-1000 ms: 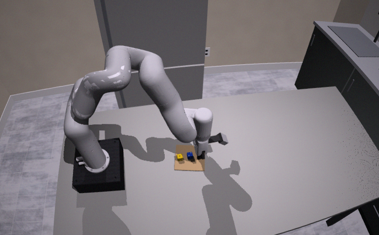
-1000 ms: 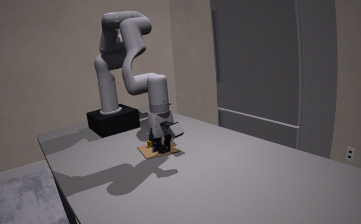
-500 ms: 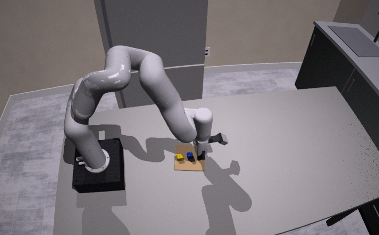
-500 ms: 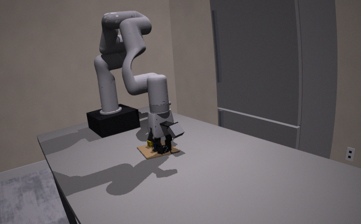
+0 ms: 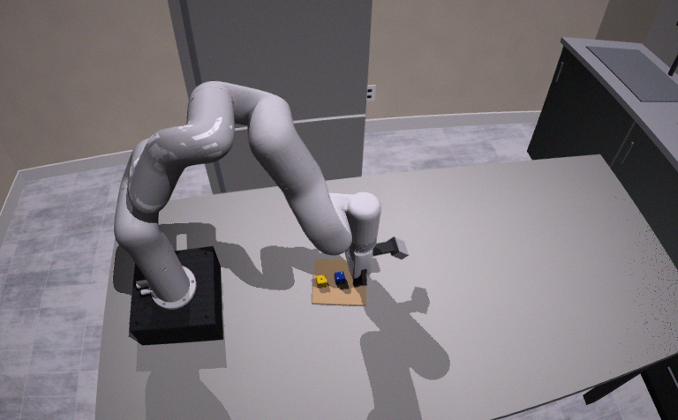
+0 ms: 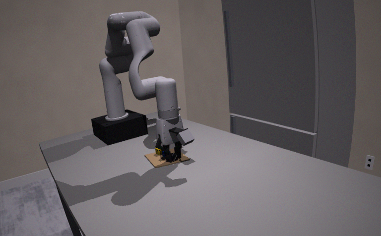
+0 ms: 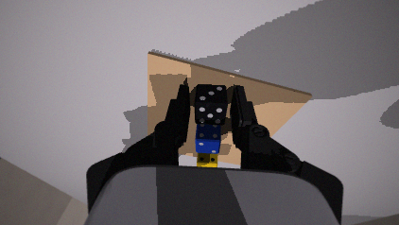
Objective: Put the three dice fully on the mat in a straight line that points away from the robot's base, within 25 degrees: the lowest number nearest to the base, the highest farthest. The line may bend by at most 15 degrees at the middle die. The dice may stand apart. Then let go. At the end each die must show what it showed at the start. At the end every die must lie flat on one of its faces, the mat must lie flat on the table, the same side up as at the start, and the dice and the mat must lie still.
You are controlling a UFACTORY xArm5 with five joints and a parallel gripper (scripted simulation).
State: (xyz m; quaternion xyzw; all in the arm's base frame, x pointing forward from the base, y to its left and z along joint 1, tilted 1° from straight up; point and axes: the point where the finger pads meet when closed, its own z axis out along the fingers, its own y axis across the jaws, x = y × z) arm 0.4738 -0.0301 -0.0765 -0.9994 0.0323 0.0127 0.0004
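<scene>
Right now my hand is 10 mm above the black die. Round my hand: blue die 50 mm behind, 10 mm below; then mat 50 mm behind, 20 mm below; then yellow die 90 mm behind, 10 mm to the left, 10 mm below.
</scene>
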